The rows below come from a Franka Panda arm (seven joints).
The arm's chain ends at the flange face. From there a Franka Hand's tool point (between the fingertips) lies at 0.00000 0.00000 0.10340 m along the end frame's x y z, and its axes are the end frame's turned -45 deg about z.
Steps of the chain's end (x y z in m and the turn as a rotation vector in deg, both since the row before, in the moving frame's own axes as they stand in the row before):
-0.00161, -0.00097, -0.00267, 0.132, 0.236, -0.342
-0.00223, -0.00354, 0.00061, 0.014, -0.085, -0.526
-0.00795, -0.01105, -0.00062, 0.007, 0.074, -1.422
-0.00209, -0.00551, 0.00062, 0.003, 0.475, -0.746
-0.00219, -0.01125, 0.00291, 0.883, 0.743, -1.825
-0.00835, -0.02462, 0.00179, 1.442, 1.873, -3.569
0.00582, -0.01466, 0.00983, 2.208, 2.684, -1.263
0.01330, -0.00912, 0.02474, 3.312, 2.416, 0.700
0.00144, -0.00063, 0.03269, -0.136, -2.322, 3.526
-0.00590, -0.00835, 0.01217, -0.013, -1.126, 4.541
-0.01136, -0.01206, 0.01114, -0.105, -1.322, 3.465
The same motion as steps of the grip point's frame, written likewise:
0.00002, -0.00169, -0.00267, -0.074, 0.260, -0.342
0.00084, -0.00421, 0.00061, 0.070, -0.050, -0.526
0.00230, -0.01335, -0.00062, -0.047, 0.057, -1.422
0.00303, -0.00478, 0.00062, -0.334, 0.338, -0.746
0.00848, -0.00972, 0.00289, 0.099, 1.150, -1.825
0.01575, -0.02290, 0.00170, -0.305, 2.344, -3.569
0.02073, -0.00571, 0.00964, -0.337, 3.459, -1.263
0.02316, 0.00186, 0.02448, 0.634, 4.050, 0.700
-0.00158, -0.00231, 0.03260, 1.546, -1.738, 3.526
0.00034, -0.01155, 0.01215, 0.787, -0.805, 4.541
-0.00128, -0.01817, 0.01111, 0.861, -1.009, 3.465

